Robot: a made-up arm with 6 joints.
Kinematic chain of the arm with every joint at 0, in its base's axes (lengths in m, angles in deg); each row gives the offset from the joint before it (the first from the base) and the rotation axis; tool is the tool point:
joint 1: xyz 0 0 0.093 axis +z
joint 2: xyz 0 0.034 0 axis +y
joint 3: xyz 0 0 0.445 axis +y
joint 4: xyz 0 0 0.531 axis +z
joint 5: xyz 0 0 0 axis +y
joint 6: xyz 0 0 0.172 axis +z
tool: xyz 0 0 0
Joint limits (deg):
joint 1: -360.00..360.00
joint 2: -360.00..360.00
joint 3: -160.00..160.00
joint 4: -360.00..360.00
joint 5: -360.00..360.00
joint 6: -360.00..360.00
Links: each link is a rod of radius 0.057 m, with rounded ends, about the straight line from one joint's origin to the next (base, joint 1, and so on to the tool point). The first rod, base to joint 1, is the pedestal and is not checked.
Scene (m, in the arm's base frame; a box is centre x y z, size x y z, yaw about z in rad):
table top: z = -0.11
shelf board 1: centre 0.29 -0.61 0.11 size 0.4 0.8 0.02 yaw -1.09
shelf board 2: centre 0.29 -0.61 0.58 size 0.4 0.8 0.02 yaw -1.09
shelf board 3: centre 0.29 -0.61 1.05 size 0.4 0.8 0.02 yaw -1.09
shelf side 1: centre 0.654 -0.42 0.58 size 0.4 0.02 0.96 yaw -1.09
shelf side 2: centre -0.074 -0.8 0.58 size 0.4 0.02 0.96 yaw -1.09
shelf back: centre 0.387 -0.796 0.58 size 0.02 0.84 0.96 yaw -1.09
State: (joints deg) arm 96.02 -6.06 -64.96 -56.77 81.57 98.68
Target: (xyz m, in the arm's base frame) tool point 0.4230 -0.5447 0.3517
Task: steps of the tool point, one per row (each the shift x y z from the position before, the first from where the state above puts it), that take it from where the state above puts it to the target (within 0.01 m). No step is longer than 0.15 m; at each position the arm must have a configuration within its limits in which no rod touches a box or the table.
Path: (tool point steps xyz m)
1: 0.0138 0.0796 -0.0288
2: 0.0070 0.0801 -0.0407
3: 0.0006 0.0783 -0.0523
4: 0.0373 -0.0154 -0.1148
5: 0.0296 0.0162 -0.1127
6: 0.0149 0.0424 -0.1036
7: 0.0557 -0.0976 0.0160
8: 0.0524 -0.1004 0.0001
9: 0.0471 -0.0996 -0.0160

